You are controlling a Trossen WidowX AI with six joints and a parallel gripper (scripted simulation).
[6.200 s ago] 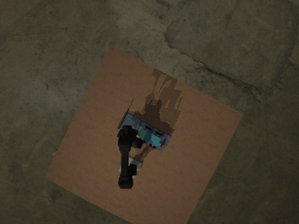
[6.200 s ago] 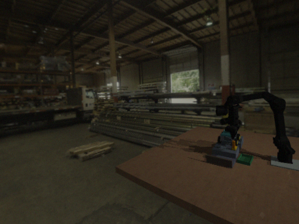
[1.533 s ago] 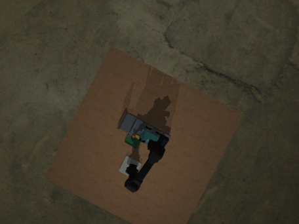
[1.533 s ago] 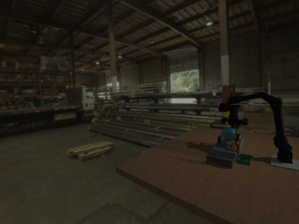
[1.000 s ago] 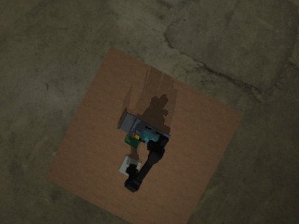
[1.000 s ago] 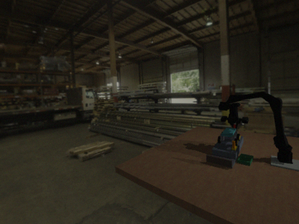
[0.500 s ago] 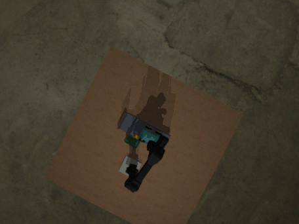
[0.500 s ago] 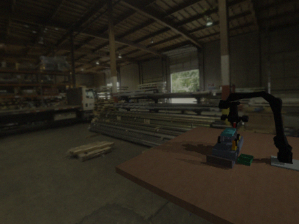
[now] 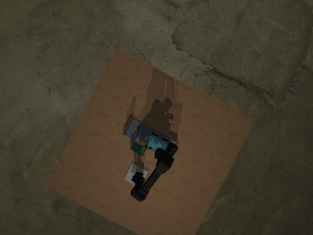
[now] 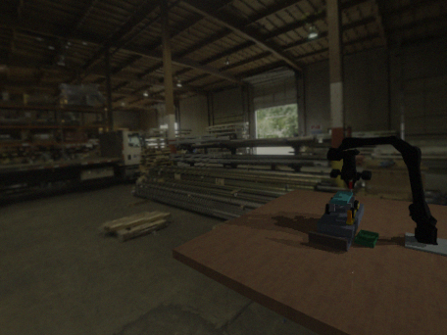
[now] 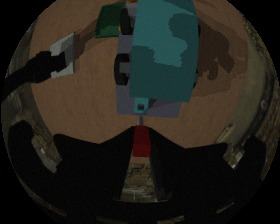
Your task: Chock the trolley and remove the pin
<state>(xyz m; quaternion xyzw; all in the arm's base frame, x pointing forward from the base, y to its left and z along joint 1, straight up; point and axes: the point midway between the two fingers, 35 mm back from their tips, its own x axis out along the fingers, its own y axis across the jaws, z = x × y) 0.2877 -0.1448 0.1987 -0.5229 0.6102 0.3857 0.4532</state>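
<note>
Now: gripper tip 230 mm to the right of the green tray, 180 mm above it and 70 mm past it. Also, from my gripper tip: red-headed stop pin right at my gripper tip; grey ramp 130 mm below, 110 mm to the left, 40 mm ahead; teal trolley 100 mm to the left, 60 mm below, 40 mm ahead.
</note>
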